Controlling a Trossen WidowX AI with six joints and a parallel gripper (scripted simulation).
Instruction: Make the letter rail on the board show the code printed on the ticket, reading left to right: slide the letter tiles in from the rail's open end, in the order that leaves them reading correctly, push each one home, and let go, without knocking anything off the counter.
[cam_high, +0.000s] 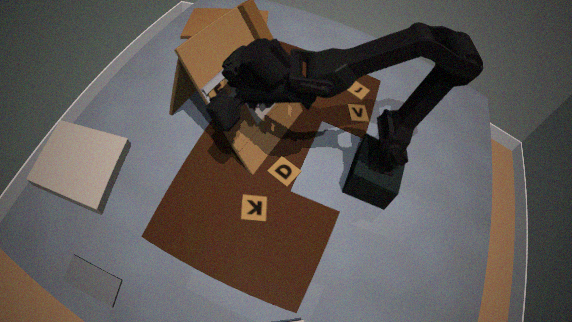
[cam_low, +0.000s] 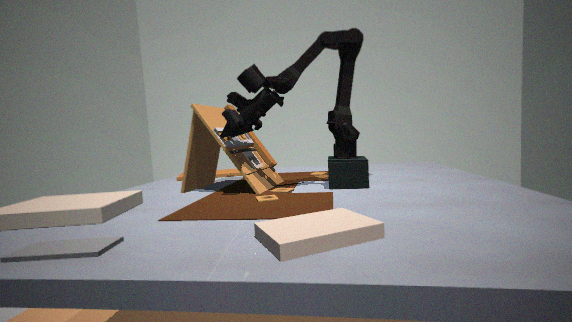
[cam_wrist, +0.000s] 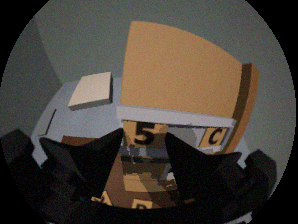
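Right now my gripper tip is 80 mm past the white ticket, 80 mm above it and 70 mm to the left of it. From my gripper tip the other things lie so: thin grey plate 460 mm to the left, 200 mm ahead, 180 mm below; brown mat 180 mm below, 180 mm behind, 30 mm to the right; beige block 380 mm ahead, 190 mm to the left, 160 mm below.
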